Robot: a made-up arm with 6 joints.
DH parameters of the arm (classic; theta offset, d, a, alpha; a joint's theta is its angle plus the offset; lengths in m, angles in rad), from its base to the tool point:
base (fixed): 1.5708 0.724 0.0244 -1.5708
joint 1: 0 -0.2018 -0.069 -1.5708
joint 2: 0 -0.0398 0.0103 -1.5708
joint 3: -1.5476 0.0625 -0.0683 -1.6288
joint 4: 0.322 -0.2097 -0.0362 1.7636
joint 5: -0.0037 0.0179 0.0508 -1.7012
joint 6: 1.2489 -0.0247 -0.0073 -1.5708
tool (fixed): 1.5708 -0.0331 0 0
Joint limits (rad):
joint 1: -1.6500..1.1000
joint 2: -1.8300..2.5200
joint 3: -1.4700..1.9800
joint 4: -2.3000..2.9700
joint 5: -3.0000..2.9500
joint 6: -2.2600..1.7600
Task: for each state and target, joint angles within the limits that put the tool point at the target. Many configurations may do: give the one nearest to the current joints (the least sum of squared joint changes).
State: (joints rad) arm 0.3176 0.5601 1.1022 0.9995 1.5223 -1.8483
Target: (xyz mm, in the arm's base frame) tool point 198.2 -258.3 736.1
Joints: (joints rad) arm 0.1384 0.5360 0.5080 0.5867 1.2326 -2.0492
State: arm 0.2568 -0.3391 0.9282 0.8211 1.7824 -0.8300
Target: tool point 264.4 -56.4 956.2
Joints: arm 1.1000 0.3065 0.1148 0.8795 1.6214 -0.7478
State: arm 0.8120 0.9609 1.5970 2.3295 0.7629 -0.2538
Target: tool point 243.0 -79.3 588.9
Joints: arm 0.3307 0.9189 1.9800 2.0769 0.6695 -0.4297
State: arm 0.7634 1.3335 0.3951 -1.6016 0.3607 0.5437
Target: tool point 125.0 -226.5 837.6
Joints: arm 0.5809 0.9925 0.7303 -1.4640 0.4977 0.6289
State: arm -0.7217 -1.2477 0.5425 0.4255 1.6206 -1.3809
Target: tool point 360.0 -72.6 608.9
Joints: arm -0.4455 -0.5155 0.6670 0.8708 1.4168 -1.2418
